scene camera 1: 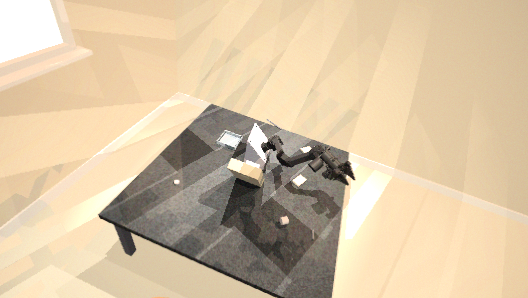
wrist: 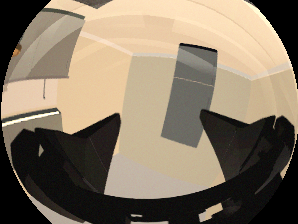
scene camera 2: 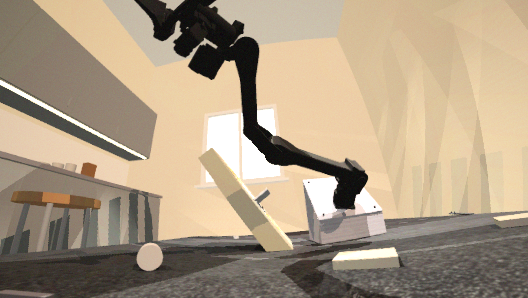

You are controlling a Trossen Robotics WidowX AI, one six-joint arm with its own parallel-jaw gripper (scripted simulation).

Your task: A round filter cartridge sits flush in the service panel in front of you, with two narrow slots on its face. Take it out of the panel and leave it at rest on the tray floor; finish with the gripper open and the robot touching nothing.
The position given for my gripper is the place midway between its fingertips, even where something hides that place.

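Observation:
My gripper [wrist: 162,115]: open, holding nothing. Tan service panel [scene camera 2: 268,234] visible. Flat beige block [scene camera 2: 382,258], visible too.

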